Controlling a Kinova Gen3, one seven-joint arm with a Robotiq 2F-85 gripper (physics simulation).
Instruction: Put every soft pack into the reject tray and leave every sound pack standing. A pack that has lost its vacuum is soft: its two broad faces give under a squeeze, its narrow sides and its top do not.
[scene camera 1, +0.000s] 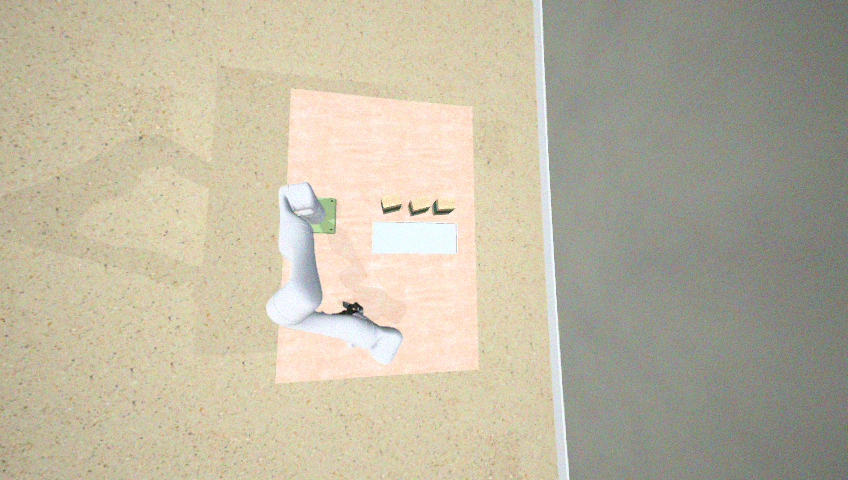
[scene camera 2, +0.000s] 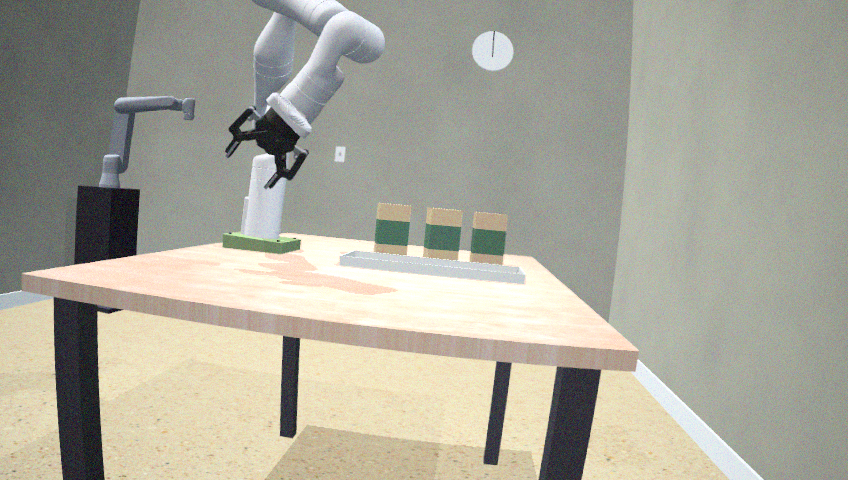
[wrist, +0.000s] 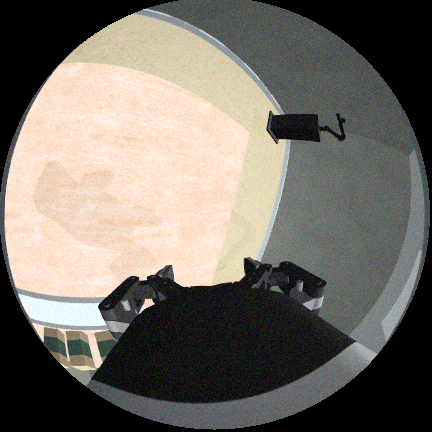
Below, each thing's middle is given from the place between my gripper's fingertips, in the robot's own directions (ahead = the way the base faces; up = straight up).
The reject tray (scene camera 2: 360, 259) is 32 cm ahead of my hand, 31 cm to the left of it and 17 cm below it.
